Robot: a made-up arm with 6 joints. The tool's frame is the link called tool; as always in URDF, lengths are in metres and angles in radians. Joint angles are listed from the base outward. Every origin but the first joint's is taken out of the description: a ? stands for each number. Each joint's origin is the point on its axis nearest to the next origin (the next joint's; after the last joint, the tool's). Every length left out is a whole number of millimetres.
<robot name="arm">
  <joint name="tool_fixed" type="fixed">
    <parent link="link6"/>
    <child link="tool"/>
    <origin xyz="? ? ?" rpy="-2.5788 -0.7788 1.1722"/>
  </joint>
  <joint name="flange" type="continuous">
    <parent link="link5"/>
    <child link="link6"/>
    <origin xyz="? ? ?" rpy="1.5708 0 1.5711"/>
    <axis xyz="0 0 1"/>
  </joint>
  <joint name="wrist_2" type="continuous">
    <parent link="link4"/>
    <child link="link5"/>
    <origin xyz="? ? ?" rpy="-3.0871 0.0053 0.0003"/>
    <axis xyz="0 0 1"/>
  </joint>
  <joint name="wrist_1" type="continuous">
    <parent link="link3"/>
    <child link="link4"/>
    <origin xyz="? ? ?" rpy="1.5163 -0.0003 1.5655"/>
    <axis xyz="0 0 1"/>
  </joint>
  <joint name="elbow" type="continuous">
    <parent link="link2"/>
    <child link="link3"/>
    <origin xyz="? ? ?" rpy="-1.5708 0 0"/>
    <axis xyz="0 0 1"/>
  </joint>
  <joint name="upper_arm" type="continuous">
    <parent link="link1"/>
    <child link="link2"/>
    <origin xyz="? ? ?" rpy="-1.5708 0 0"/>
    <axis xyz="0 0 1"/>
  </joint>
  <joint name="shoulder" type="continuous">
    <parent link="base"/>
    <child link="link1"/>
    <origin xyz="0.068 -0.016 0.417" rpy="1.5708 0 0"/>
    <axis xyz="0 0 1"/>
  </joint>
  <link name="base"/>
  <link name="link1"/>
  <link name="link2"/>
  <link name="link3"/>
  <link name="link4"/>
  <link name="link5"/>
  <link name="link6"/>
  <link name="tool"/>
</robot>
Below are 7 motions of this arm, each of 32 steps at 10 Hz.
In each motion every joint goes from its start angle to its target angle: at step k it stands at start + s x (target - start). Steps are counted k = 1, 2, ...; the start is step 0. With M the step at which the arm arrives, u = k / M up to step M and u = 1 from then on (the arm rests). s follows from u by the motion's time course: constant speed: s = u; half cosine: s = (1 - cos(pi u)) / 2; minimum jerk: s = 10 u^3 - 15 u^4 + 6 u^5.
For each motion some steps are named. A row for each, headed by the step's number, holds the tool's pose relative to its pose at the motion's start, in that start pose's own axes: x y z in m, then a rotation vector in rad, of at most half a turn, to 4 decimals.
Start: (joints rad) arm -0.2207 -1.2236 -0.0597 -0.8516 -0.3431 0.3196
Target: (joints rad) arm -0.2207 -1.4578 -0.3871 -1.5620 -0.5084 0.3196
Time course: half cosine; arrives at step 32
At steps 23, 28, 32:
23: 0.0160 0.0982 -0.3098 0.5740 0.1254 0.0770
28: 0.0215 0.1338 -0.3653 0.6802 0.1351 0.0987
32: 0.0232 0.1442 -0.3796 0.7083 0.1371 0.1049

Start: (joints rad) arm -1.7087 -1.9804 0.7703 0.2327 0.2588 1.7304
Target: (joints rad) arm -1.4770 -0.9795 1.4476 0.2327 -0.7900 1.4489
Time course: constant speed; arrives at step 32
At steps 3, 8, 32:
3: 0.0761 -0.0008 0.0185 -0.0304 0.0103 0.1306
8: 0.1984 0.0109 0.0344 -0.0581 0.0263 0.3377
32: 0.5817 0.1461 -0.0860 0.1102 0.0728 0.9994

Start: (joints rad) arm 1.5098 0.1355 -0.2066 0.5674 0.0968 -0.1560
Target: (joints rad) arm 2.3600 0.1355 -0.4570 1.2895 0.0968 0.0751
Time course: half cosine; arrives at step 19
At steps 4, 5, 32:
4: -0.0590 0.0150 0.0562 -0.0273 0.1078 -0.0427
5: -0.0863 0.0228 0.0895 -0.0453 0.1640 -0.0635
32: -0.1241 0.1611 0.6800 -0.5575 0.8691 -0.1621

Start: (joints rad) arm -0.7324 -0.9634 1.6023 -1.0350 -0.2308 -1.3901
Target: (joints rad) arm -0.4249 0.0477 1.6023 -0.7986 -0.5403 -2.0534
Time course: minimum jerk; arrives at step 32
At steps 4, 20, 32:
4: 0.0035 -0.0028 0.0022 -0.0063 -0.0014 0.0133
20: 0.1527 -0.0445 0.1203 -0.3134 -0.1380 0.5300
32: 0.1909 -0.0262 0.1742 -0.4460 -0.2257 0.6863

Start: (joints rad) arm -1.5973 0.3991 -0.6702 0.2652 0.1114 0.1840
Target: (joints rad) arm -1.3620 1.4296 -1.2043 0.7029 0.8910 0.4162
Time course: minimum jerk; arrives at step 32
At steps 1, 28, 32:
1: 0.0000 -0.0001 0.0002 -0.0002 0.0002 0.0000
28: 0.0445 0.0760 0.6929 -0.6095 0.6406 -0.1934
32: 0.0467 0.0830 0.7023 -0.6204 0.6469 -0.2003

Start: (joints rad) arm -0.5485 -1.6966 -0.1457 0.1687 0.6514 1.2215
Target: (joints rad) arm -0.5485 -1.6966 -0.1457 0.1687 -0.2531 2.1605
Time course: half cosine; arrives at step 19
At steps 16, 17, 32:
16: -0.0318 0.1880 -0.2827 0.3927 -1.1203 -0.2093
17: -0.0230 0.1944 -0.2903 0.4128 -1.1584 -0.2032
32: -0.0154 0.1997 -0.2962 0.4295 -1.1894 -0.1975

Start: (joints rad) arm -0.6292 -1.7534 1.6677 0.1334 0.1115 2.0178
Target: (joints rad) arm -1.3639 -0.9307 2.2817 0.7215 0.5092 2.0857
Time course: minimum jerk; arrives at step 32
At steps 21, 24, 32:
21: -0.2315 0.0374 -0.4800 0.9191 0.0884 -0.3924
24: -0.2595 0.0916 -0.5560 1.0884 0.0710 -0.4460
32: -0.2776 0.1478 -0.6152 1.2354 0.0498 -0.4897

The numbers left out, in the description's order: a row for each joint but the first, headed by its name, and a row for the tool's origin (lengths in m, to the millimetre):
tool: -0.38 -0.136 0
flange: -0.023 -0.219 0
wrist_2: 0.009 -0.02 0
wrist_1: 0.262 0.074 0
elbow: 0.1 0 0
upper_arm: 0.034 -0.166 0

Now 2 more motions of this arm.
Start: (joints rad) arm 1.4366 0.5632 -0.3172 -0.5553 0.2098 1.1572
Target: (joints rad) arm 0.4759 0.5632 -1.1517 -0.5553 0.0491 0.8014
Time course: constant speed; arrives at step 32
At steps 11, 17, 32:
11: 0.0103 0.0421 0.0608 -0.1307 -0.1739 0.0491
17: 0.0067 0.0679 0.0799 -0.1865 -0.2670 0.0689
32: -0.0174 0.1312 0.0843 -0.2762 -0.4815 0.1036

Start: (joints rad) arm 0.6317 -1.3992 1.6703 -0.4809 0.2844 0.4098
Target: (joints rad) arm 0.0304 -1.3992 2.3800 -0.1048 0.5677 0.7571
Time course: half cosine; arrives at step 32
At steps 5, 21, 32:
5: 0.0231 -0.0083 -0.0215 0.0031 -0.0583 0.0202
21: 0.3231 -0.0506 -0.1514 0.0286 -0.7376 0.2439
32: 0.4335 -0.0450 -0.1401 0.0271 -1.0034 0.3320

